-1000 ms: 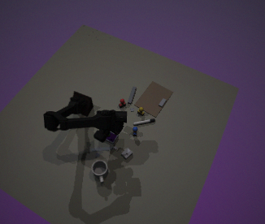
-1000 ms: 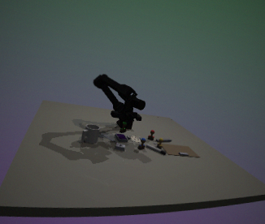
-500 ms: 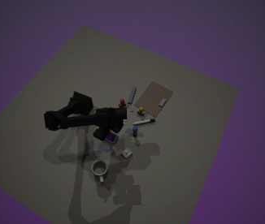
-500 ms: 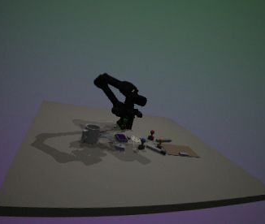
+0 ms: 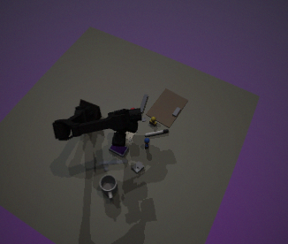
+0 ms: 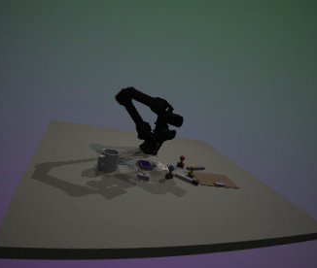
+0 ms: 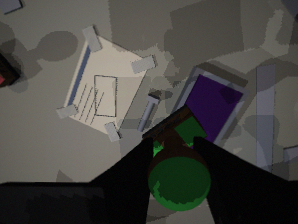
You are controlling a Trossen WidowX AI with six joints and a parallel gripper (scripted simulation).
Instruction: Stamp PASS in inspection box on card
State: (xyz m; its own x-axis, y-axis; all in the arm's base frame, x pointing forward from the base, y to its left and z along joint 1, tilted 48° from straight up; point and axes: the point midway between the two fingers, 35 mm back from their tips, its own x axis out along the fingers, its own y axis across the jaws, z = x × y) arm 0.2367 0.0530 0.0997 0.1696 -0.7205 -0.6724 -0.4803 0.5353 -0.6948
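The card is 100 mm below my gripper tip, 70 mm to the left of it and 20 mm behind it. From my gripper tip the other things lie so: purple ink pad: 90 mm below, 40 mm to the right; grey block: 150 mm ahead, 80 mm below, 70 mm to the right; blue-knobbed stamp: 120 mm ahead, 80 mm below, 60 mm to the left.
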